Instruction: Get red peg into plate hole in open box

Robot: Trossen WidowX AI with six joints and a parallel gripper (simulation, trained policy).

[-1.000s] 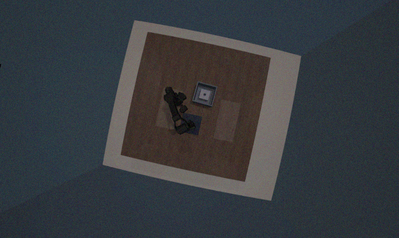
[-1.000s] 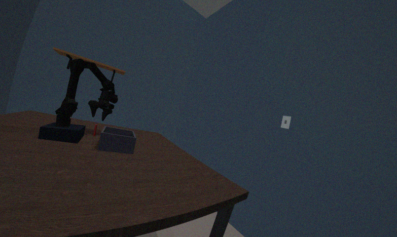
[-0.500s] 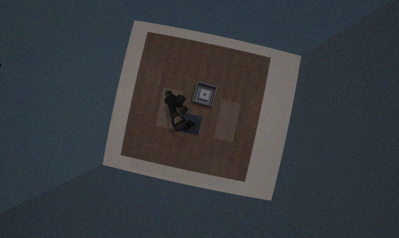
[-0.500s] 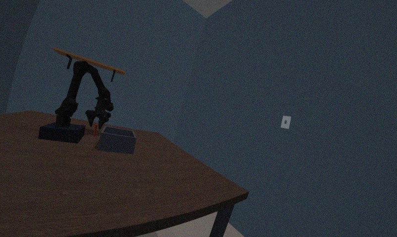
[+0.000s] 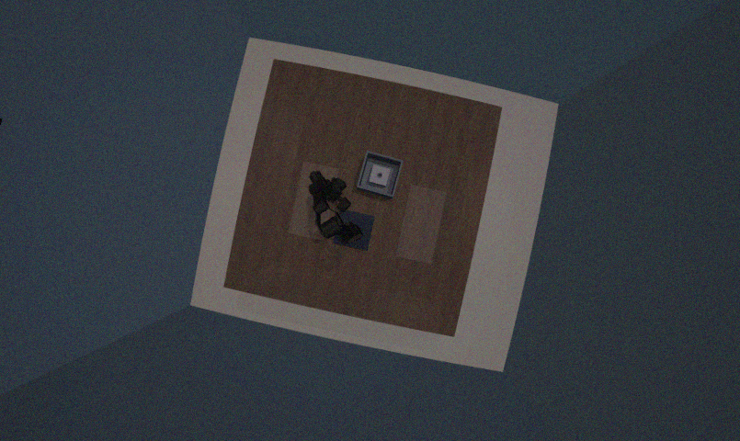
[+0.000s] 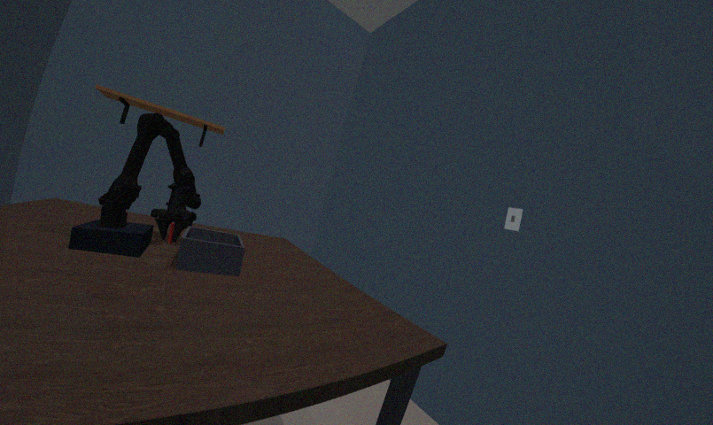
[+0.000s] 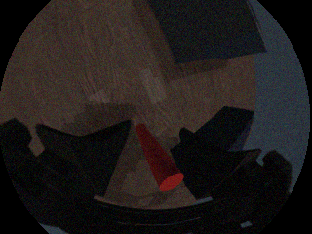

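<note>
Now: the red peg 20 mm above my gripper tip and 10 mm to the left of it. Also, from my gripper tip: grey box (190 mm to the right, 120 mm ahead, 10 mm above); pale plate (190 mm to the right, 120 mm ahead, 30 mm above).
</note>
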